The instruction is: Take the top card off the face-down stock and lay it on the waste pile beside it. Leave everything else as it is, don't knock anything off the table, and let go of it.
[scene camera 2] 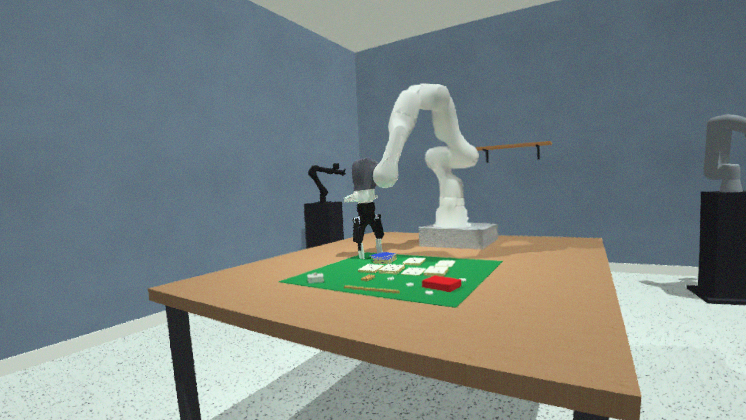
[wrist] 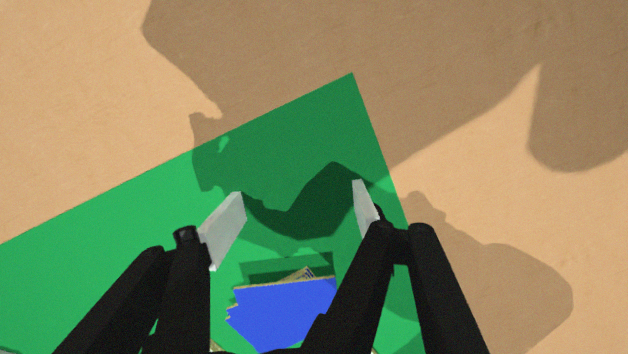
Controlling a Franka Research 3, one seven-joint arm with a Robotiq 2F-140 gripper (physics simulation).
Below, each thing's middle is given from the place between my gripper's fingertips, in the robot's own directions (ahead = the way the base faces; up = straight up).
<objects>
Right now the green mat (scene camera 2: 337, 275) is 22 cm ahead of my hand, 20 cm to the left of it and 2 cm below it.
</objects>
